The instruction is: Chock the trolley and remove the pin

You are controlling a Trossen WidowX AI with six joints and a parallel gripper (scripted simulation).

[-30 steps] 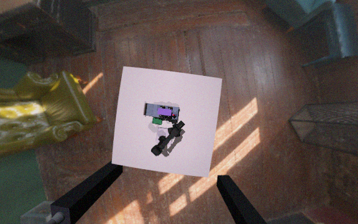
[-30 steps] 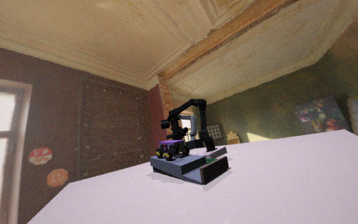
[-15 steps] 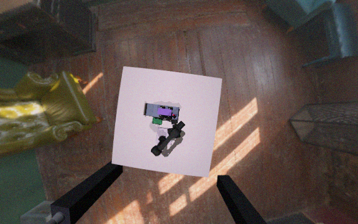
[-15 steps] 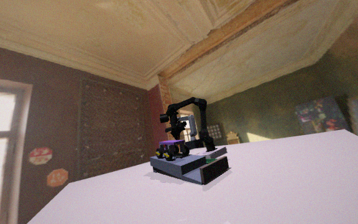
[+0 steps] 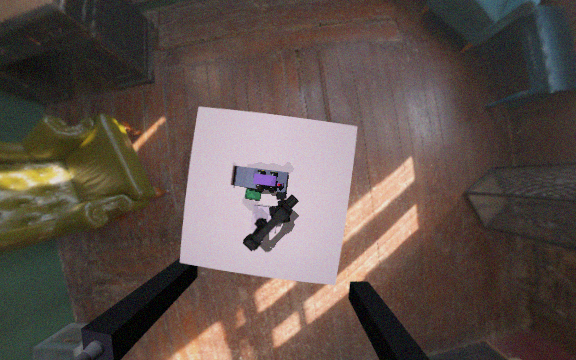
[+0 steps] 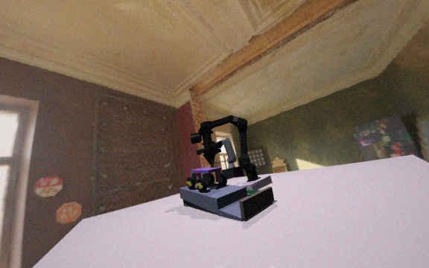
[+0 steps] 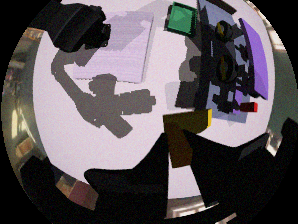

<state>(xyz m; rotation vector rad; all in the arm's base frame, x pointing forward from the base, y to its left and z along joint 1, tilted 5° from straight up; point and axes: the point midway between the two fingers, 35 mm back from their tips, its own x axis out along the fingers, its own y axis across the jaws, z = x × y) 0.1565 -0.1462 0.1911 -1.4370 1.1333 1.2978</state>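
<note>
The yellow chock is 20 mm ahead of my gripper tip and 10 mm below it. Also, from my gripper tip: purple-topped trolley 170 mm ahead, 130 mm to the left, 60 mm below; then green tray 240 mm to the left, 180 mm below, 50 mm ahead; then red stop pin 140 mm ahead, 40 mm below, 30 mm to the left.
</note>
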